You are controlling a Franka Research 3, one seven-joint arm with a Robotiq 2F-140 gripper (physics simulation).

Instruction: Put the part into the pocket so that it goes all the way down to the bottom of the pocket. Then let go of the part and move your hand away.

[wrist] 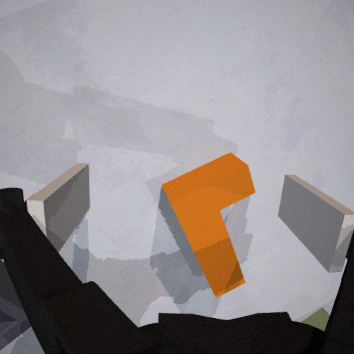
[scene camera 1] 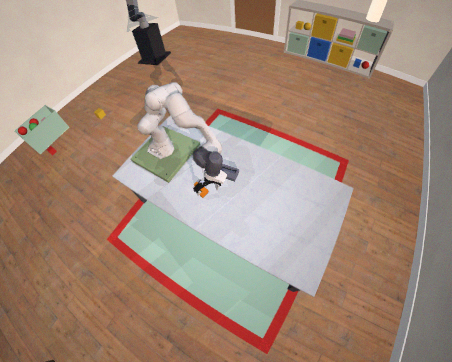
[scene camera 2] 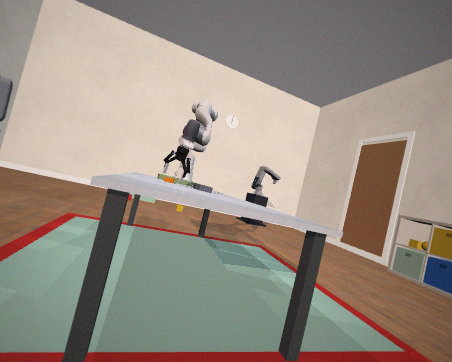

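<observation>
The part, an orange L-shaped block, lies flat on the pale table, apart from the pocket block. My gripper is open and empty, pointing down just above the table. In the wrist view the part shows between the two spread fingers, closer to the right finger, with a gap on each side. A dark grey block stands on the table beside the gripper; it appears to be the pocket block. Its opening cannot be made out, being partly hidden by the arm.
The arm stands on a green base plate on the table. A corner of the green plate shows at the lower right of the wrist view. A second arm on a black pedestal stands away on the floor.
</observation>
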